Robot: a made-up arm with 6 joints. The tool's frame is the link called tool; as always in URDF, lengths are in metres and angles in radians. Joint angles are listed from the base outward. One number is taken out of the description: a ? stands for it. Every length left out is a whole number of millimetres.
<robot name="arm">
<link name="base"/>
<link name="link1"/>
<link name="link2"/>
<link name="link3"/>
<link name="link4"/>
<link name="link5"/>
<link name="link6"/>
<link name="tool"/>
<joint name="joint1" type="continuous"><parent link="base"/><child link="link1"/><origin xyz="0 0 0.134"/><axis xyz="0 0 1"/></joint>
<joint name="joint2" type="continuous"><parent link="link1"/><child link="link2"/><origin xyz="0 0 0"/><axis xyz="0 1 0"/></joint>
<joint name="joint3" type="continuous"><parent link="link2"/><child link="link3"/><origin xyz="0 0 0.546"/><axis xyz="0 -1 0"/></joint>
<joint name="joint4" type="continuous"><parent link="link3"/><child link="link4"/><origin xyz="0.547 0 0"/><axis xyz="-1 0 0"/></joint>
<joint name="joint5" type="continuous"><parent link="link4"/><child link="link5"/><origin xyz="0 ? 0"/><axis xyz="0 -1 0"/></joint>
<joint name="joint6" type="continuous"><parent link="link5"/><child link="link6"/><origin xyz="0 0 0"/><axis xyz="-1 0 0"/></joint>
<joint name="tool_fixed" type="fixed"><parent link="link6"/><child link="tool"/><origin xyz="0 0 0"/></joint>
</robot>
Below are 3 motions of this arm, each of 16 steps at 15 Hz.
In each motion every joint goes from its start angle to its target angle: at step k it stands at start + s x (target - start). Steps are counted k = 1, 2, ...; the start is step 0. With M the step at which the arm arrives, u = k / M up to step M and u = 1 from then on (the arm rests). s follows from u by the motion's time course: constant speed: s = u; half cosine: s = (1 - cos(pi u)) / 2; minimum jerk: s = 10 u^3 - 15 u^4 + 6 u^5.
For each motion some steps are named. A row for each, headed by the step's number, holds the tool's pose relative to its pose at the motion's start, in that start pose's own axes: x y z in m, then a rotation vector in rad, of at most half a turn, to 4 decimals.
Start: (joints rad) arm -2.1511 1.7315 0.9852 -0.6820 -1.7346 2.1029
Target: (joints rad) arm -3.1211 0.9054 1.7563 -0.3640 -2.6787 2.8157
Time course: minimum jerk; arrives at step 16
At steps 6, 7, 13, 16:
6: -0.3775 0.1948 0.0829 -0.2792 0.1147 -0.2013
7: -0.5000 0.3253 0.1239 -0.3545 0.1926 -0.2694
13: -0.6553 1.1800 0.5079 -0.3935 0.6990 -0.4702
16: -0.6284 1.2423 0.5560 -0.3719 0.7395 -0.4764

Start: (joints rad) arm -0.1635 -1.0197 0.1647 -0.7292 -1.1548 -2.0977
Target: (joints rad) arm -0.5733 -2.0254 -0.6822 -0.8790 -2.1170 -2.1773
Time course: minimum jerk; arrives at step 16
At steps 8, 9, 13, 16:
8: -0.0885 -0.2548 0.0705 0.0139 -0.2942 -0.2603
9: -0.0915 -0.3098 0.0990 0.0221 -0.3667 -0.3189
13: -0.0726 -0.4421 0.2055 0.0575 -0.5852 -0.4845
16: -0.0673 -0.4571 0.2236 0.0642 -0.6180 -0.5081

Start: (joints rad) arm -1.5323 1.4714 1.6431 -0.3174 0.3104 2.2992
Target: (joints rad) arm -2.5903 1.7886 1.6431 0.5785 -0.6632 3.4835
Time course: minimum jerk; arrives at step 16
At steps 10, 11, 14, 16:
10: -0.3669 0.2549 -0.7075 -1.3867 -0.4978 1.2022
11: -0.4479 0.2627 -0.7780 -1.4565 -0.6524 1.3886
14: -0.5985 0.2642 -0.8811 -1.4777 -0.9746 1.6944
16: -0.6138 0.2636 -0.8899 -1.4722 -1.0097 1.7223

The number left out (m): -0.169
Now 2 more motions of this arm.
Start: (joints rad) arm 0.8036 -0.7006 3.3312 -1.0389 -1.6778 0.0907
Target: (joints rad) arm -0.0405 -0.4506 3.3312 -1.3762 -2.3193 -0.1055
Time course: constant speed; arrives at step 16
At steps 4, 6, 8, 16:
4: 0.1776 0.0683 -0.0206 -0.0069 0.2942 0.2586
6: 0.2590 0.1140 -0.0413 -0.0228 0.4486 0.3774
8: 0.3339 0.1660 -0.0688 -0.0473 0.6068 0.4891
16: 0.5495 0.4148 -0.2422 -0.2397 1.2612 0.8615

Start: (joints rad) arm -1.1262 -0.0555 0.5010 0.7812 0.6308 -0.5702
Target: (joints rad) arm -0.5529 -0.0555 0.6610 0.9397 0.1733 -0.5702
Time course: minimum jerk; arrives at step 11
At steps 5, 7, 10, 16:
5: 0.0563 0.0714 0.0364 0.1021 0.0228 0.0344
7: 0.0877 0.1218 0.0775 0.1798 0.0406 0.0590
10: 0.1039 0.1547 0.1142 0.2387 0.0549 0.0762
16: 0.1042 0.1555 0.1152 0.2402 0.0553 0.0766

